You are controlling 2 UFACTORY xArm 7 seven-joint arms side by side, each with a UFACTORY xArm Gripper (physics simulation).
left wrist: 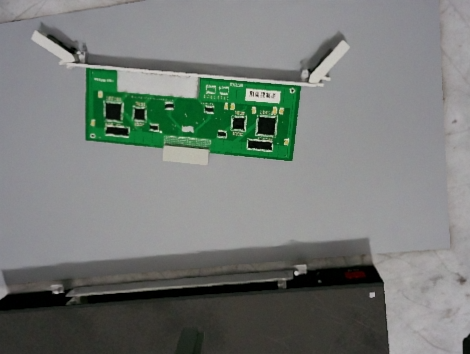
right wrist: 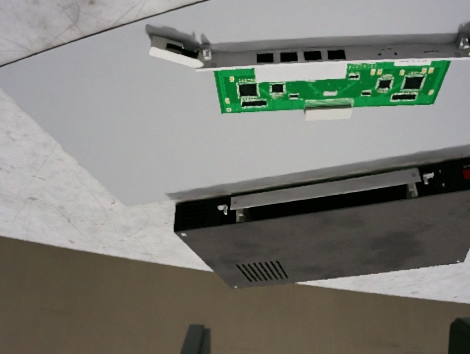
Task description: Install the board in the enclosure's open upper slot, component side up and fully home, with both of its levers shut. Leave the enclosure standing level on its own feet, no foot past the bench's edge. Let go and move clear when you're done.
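Places are measured from the left arm's base along level axes (x left, y down, z back), in millimetres.
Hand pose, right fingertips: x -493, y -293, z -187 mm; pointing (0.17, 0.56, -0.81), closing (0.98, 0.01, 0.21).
After its pixels a point has its place.
The green board (left wrist: 190, 117) @(x -402, y -6, z -320 mm) (right wrist: 325, 87) @(x -408, y -6, z -326 mm) lies flat on the grey mat, component side up, its white connector facing the enclosure. In the left wrist view, its left lever (left wrist: 52, 46) @(x -562, y -20, z -306 mm) and right lever (left wrist: 330, 61) @(x -288, y -21, z -214 mm) are swung outward. The dark enclosure (left wrist: 280, 325) @(x -227, y -49, z -480 mm) (right wrist: 330, 240) @(x -300, y -49, z -587 mm) stands with its slotted front toward the board; a light metal panel (left wrist: 185, 285) @(x -336, y -26, z -494 mm) (right wrist: 325, 189) @(x -342, y -18, z -497 mm) spans that front, with the dark open slot (right wrist: 330, 201) above it. The enclosure's feet are hidden. My left gripper (left wrist: 328, 342) @(x -266, y -332, z -342 mm) is open and empty above the enclosure. My right gripper (right wrist: 328, 339) @(x -493, y -293, z -187 mm) is open and empty, away from the board.
The grey mat (left wrist: 100, 205) @(x -465, y -2, z -456 mm) (right wrist: 125, 135) @(x -610, y -2, z -456 mm) lies under the board on a pale marbled bench (left wrist: 425, 300) @(x -85, y 0, z -408 mm) (right wrist: 100, 225) @(x -658, y 0, z -721 mm). In the right wrist view, the bench's edge runs close behind the enclosure, with the brown floor (right wrist: 100, 300) beyond. A red switch (left wrist: 355, 274) @(x -175, y -27, z -404 mm) sits on the enclosure's front.
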